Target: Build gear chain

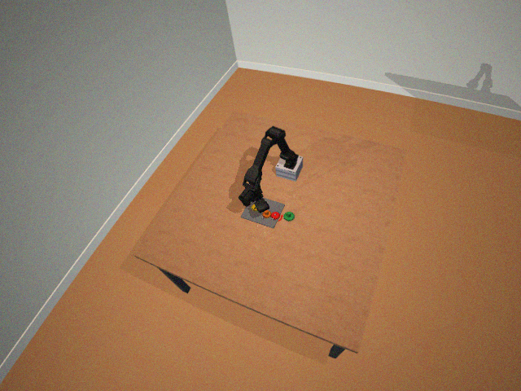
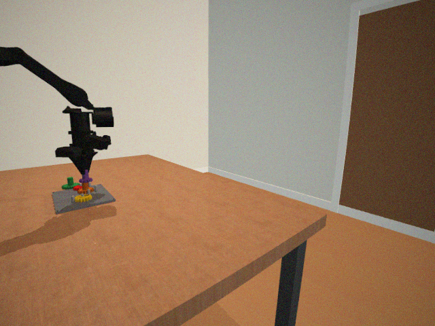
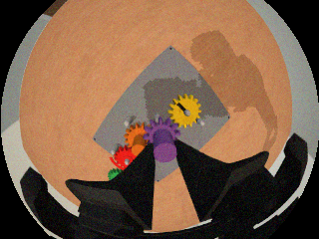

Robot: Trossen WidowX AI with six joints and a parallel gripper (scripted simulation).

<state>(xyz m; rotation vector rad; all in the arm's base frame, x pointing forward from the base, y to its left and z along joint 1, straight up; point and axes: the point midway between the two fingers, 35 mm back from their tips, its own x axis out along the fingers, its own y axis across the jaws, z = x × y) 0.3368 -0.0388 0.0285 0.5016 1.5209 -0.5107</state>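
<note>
The purple gear lies 10 mm below my gripper tip. Round my gripper tip: orange gear: 40 mm to the left, 60 mm below; red gear: 10 mm behind, 90 mm to the left, 70 mm below; yellow gear: 20 mm behind, 40 mm to the right, 70 mm below.
</note>
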